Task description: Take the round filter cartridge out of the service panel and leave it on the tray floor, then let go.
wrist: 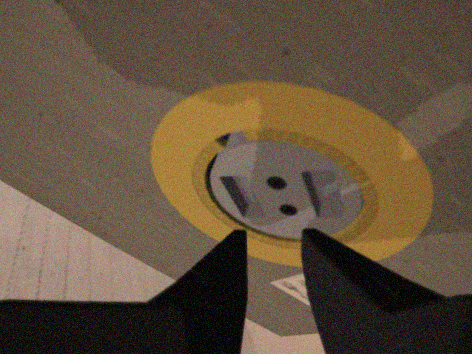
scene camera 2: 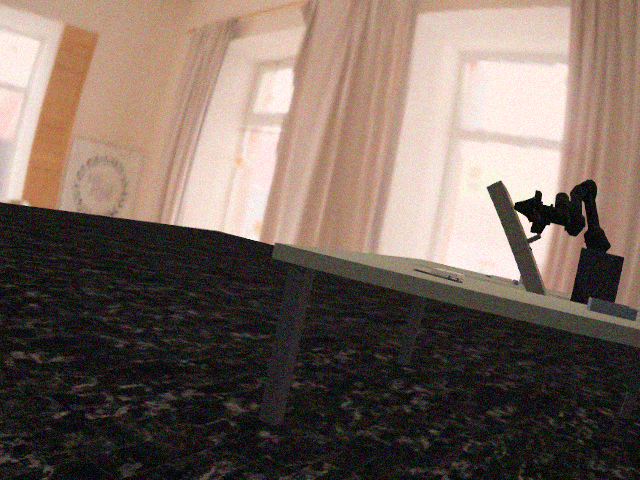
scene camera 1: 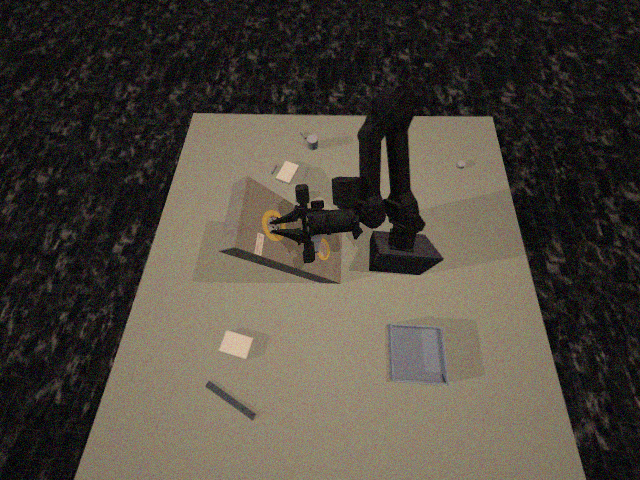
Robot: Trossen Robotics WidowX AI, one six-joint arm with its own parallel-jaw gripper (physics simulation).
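Note:
The round filter cartridge (wrist: 282, 196) is a grey disc with two dark slots and two dark holes. It sits inside a yellow ring (scene camera 1: 265, 225) (wrist: 172, 160) on the tilted brown service panel (scene camera 1: 247, 217) (scene camera 2: 516, 240) (wrist: 305, 50). My gripper (scene camera 1: 272, 227) (scene camera 2: 515, 205) (wrist: 273, 242) is partly open, with a narrow gap and nothing between its fingers. In the wrist view its tips overlap the lower edge of the ring, below the cartridge's face. Their exact distance from the face cannot be told. The shallow blue tray (scene camera 1: 389, 353) (scene camera 2: 612, 310) lies empty, away from the panel.
A second yellow ring (scene camera 1: 323, 249) is lower on the panel, partly behind the gripper. A white label (scene camera 1: 259, 243) (wrist: 292, 287) is near the first ring. Pale plates (scene camera 1: 286, 171) (scene camera 1: 236, 344), a dark bar (scene camera 1: 230, 400) and a grey cylinder (scene camera 1: 312, 142) are on the table.

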